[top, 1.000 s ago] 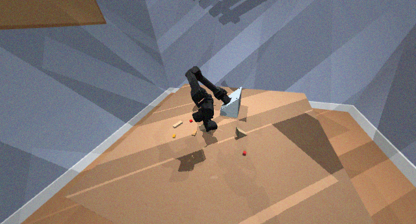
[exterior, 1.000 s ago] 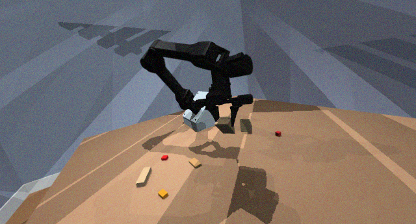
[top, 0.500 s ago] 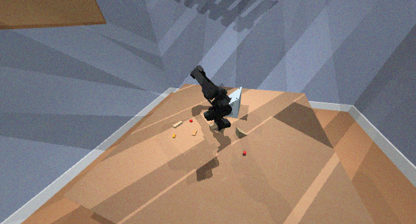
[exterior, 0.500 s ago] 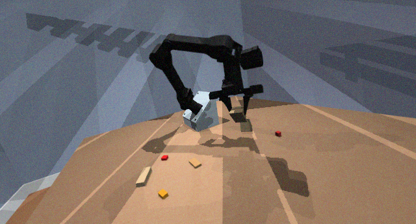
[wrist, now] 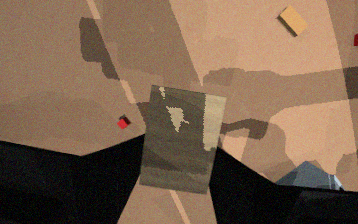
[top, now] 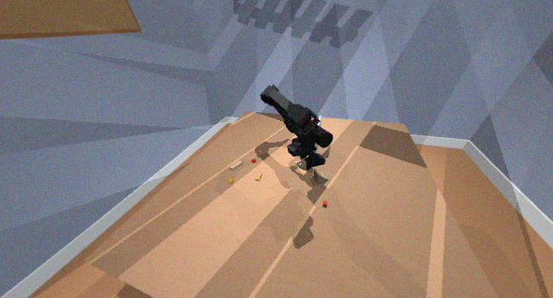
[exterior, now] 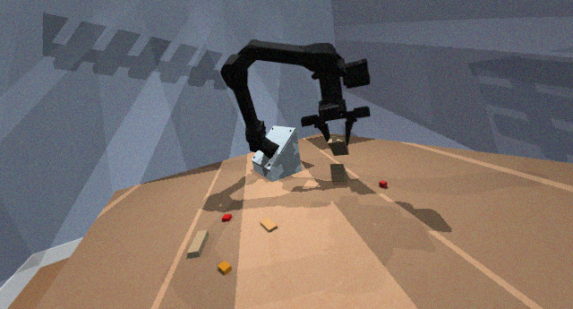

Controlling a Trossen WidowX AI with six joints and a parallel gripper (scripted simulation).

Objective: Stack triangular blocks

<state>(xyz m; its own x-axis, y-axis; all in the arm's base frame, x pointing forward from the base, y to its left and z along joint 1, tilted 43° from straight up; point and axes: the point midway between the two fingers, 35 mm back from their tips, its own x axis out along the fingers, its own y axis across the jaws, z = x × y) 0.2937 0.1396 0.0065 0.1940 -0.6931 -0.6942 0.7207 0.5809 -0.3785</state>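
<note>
My gripper tip is 130 mm above the triangular block, 80 mm past it and 50 mm to the right of it. Also, from my gripper tip: orange cube (380 mm to the right, 140 mm below, 90 mm ahead); then small tan piece (250 mm to the right, 140 mm below, 10 mm ahead); then tan bar (420 mm to the right, 140 mm below, 20 mm behind).
</note>
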